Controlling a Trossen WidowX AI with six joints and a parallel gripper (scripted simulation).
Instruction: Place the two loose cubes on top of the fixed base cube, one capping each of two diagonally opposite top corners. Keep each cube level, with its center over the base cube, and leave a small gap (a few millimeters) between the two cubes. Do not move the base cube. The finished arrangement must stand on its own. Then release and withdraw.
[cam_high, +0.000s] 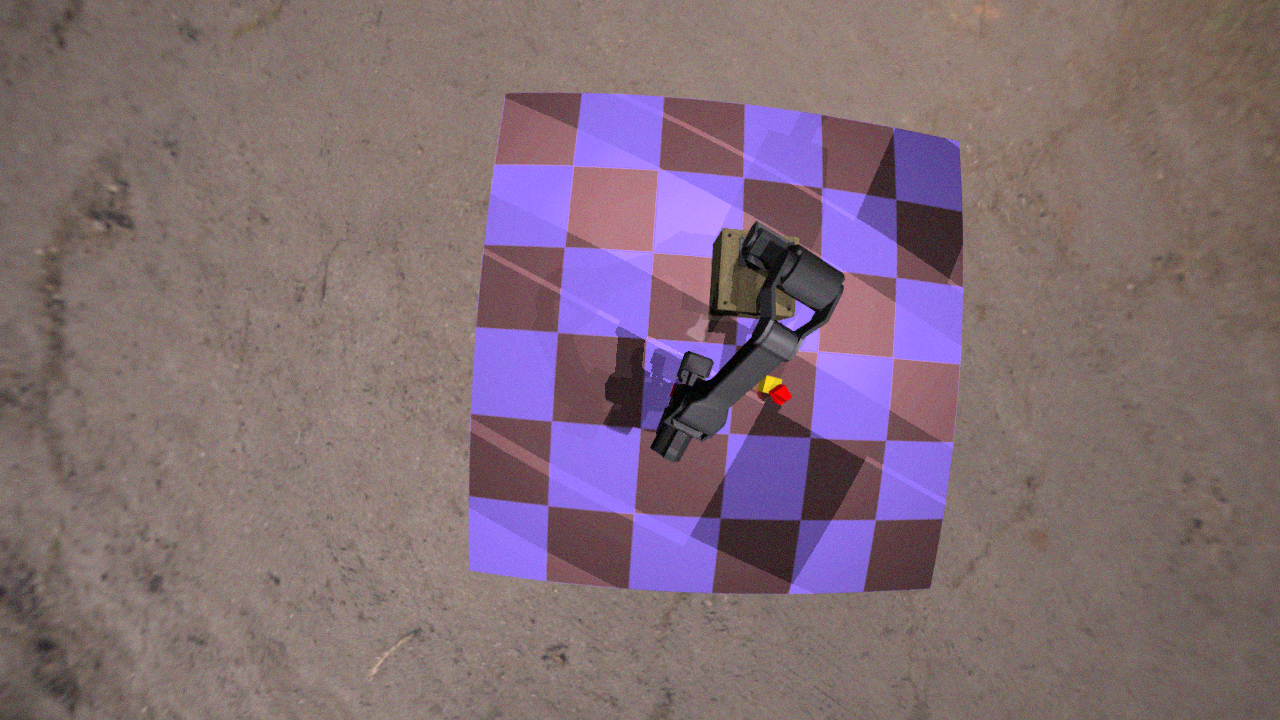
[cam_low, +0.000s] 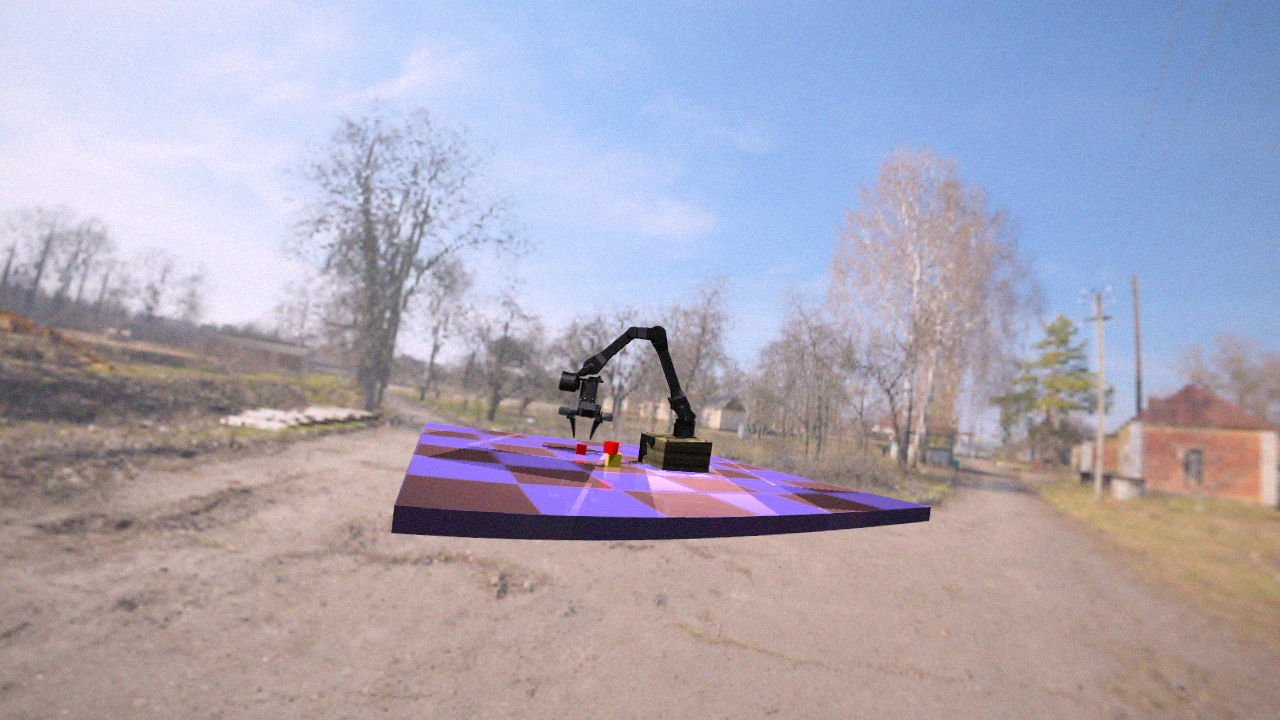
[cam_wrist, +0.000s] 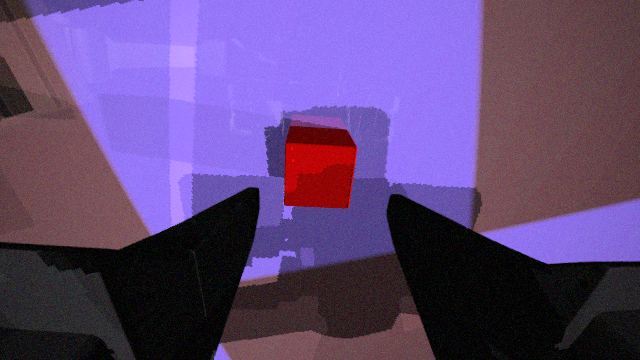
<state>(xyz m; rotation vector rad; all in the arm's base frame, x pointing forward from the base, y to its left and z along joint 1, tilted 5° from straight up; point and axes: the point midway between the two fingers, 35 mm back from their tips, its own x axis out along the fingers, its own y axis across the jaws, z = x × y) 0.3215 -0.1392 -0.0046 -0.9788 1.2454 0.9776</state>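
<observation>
Now: gripper tip 23 cm to the right of the red cube and 1 cm past it. From my gripper tip the other things lie so: yellow base cube (22 cm to the left, 3 cm below, 3 cm behind).
</observation>
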